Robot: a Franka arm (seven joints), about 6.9 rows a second.
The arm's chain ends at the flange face. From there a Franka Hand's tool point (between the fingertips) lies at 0.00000 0.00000 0.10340 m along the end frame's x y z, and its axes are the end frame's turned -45 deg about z.
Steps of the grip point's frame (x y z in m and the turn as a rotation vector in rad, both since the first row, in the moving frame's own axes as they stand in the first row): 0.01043 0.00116 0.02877 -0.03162 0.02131 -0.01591; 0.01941 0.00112 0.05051 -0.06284 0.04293 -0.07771; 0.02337 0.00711 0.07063 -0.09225 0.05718 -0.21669; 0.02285 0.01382 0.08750 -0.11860 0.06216 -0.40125; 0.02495 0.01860 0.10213 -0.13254 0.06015 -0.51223; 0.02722 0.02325 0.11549 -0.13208 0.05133 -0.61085; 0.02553 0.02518 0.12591 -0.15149 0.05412 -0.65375; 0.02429 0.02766 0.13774 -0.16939 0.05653 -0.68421
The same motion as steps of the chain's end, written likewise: 0.00432 -0.00728 0.02885 -0.00729 0.03743 -0.01591; 0.00674 -0.01409 0.05081 -0.01408 0.07479 -0.07771; 0.01046 -0.01286 0.07124 -0.02480 0.10566 -0.21669; 0.01229 -0.00778 0.08841 -0.03991 0.12782 -0.40125; 0.01604 -0.00601 0.10320 -0.05119 0.13625 -0.51223; 0.02139 -0.00437 0.11649 -0.05710 0.12969 -0.61085; 0.01969 -0.00211 0.12720 -0.06885 0.14539 -0.65375; 0.01885 0.00022 0.13932 -0.07980 0.15975 -0.68421
